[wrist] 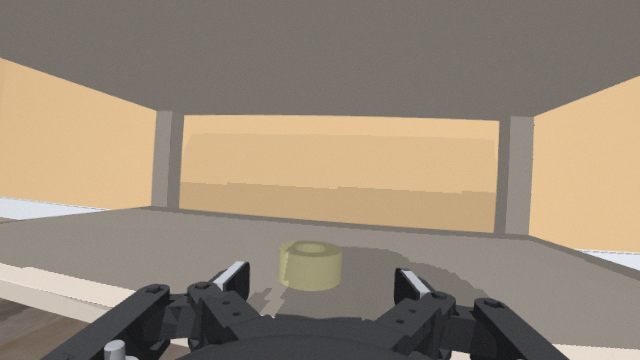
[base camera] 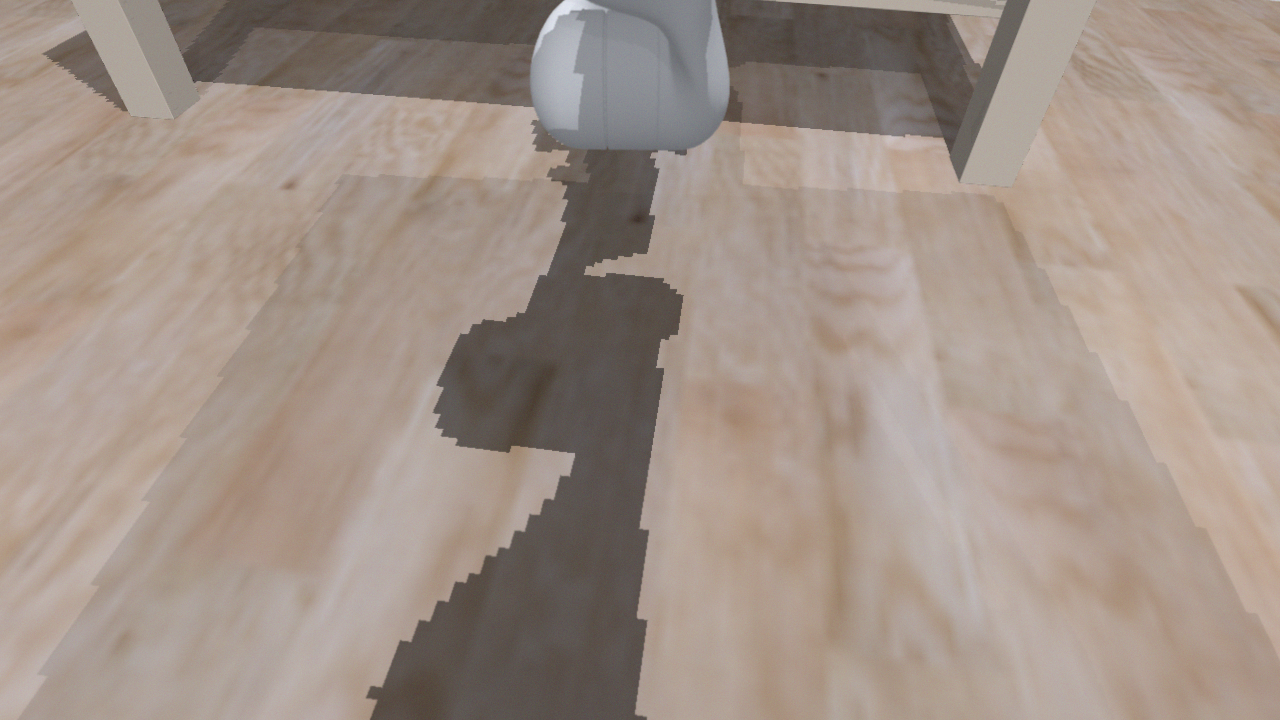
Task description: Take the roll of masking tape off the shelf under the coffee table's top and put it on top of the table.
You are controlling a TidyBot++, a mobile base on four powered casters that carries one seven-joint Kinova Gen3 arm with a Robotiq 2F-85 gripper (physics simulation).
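Places are measured from the arm's base along level axes (x back, y right, z up), in centimetres.
Pixels of known places: gripper, fingertip midpoint: (wrist: 321, 281).
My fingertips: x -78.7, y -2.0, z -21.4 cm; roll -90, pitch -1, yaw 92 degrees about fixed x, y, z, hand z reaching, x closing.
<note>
For each thing: its top centre in the pictures, then the offset to it from my fingertips. "spot": a spot on its surface instead. Level surfaces: height alone.
- masking tape, middle of its top: (wrist: 310, 247) dy -1.4, dx -8.9, dz -0.3 cm
- table top, surface spot: (wrist: 320, 55) spot: dy -2.2, dx -17.6, dz +21.8 cm
- wooden floor, its level: dz -18.2 cm
The roll of masking tape (wrist: 310, 267), a short yellow-green ring, lies flat on the shelf (wrist: 100, 240) under the coffee table's top, in the middle of the wrist view. My gripper (wrist: 321, 281) is open, with its fingers spread wide to the left and right. The roll is a little beyond the fingertips, between their lines and somewhat nearer the left finger. Nothing is between the fingers. The underside of the table top (wrist: 320, 55) spans the upper part of the wrist view. The roll and the fingers do not show in the base camera view.
Two far table legs (wrist: 162, 160) (wrist: 519, 175) stand at the back corners of the shelf. In the base camera view, two near legs (base camera: 143, 62) (base camera: 1020, 98) stand left and right of my grey arm (base camera: 631, 80), over the wooden floor (base camera: 805, 447). A tan wall (wrist: 340, 165) is behind the table.
</note>
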